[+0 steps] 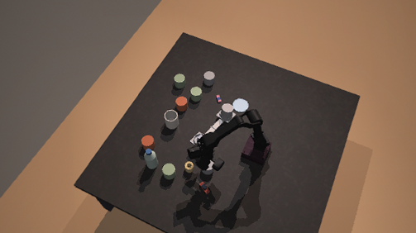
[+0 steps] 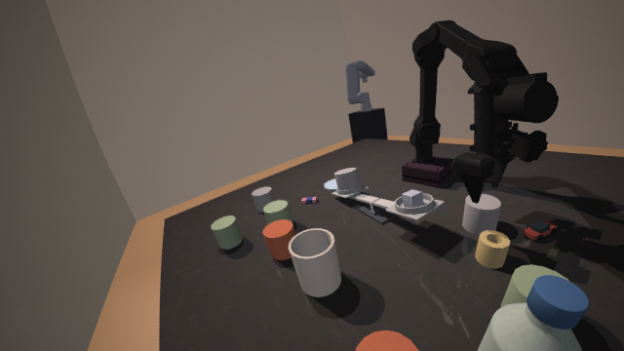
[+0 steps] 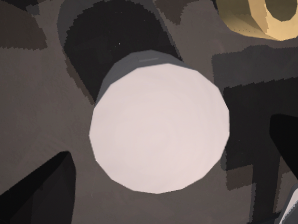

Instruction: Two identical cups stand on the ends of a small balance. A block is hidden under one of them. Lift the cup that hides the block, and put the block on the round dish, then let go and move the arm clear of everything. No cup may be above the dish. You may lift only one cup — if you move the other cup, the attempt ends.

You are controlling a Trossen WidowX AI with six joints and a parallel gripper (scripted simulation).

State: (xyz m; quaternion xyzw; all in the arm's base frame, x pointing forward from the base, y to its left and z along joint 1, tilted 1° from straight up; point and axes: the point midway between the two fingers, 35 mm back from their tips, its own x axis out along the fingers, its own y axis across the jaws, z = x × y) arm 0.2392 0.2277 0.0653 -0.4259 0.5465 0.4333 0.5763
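My gripper tip is now 480 mm to the left of the pale round dish, 80 mm above it and 40 mm past it. The rest, counted from my gripper tip: red toy car 110 mm to the left, 70 mm below, 30 mm behind; then yellow tape ring 90 mm ahead, 60 mm below, 30 mm to the left; then blue-capped bottle 300 mm ahead, 90 mm to the left, 30 mm above.
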